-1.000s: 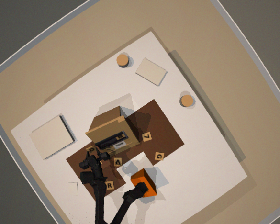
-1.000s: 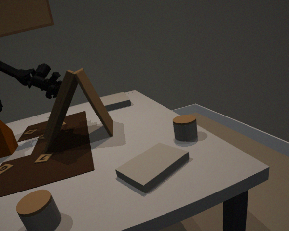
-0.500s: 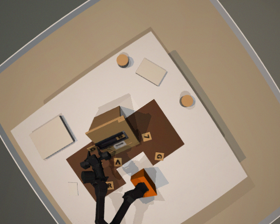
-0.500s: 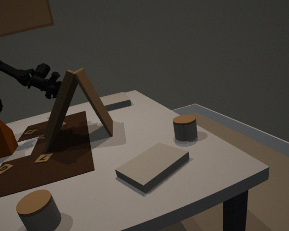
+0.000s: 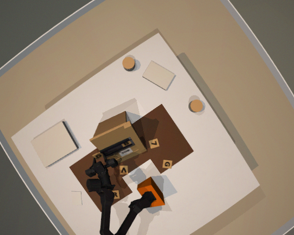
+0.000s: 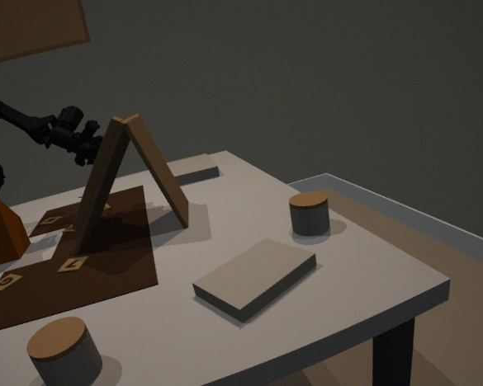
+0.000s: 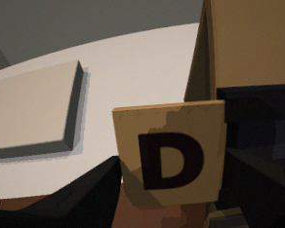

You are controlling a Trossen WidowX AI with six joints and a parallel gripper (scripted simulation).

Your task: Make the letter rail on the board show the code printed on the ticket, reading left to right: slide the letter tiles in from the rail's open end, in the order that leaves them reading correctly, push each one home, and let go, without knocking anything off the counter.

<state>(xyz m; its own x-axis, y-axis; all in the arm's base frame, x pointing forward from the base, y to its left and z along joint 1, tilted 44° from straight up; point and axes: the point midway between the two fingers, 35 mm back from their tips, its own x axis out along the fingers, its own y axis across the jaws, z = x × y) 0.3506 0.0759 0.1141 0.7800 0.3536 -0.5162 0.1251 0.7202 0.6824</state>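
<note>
Right now the white ticket is 70 mm behind my gripper tip, 140 mm to the right of it and 80 mm below it. From my gripper tip the other things lie so: brown mat (170 mm behind, 120 mm to the right, 160 mm below); then pale card (180 mm behind, 350 mm to the left, 160 mm below); then flat slab (240 mm ahead, 580 mm to the right, 150 mm below).
</note>
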